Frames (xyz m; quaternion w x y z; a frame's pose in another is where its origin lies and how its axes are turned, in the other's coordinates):
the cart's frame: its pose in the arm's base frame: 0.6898 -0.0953 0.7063 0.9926 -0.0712 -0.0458 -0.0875
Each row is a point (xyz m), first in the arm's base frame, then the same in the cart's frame.
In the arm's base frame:
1: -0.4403 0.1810 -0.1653
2: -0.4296 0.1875 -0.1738
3: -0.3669 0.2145 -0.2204
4: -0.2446 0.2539 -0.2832
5: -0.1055 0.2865 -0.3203
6: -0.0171 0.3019 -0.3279
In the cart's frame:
1: -1.2443 0.1818 -0.7292
2: -1.2358 0.1912 -0.7374
3: -1.1837 0.2350 -0.7842
4: -1.0768 0.3038 -0.8499
5: -0.9497 0.3656 -0.8925
6: -0.8664 0.3976 -0.9046

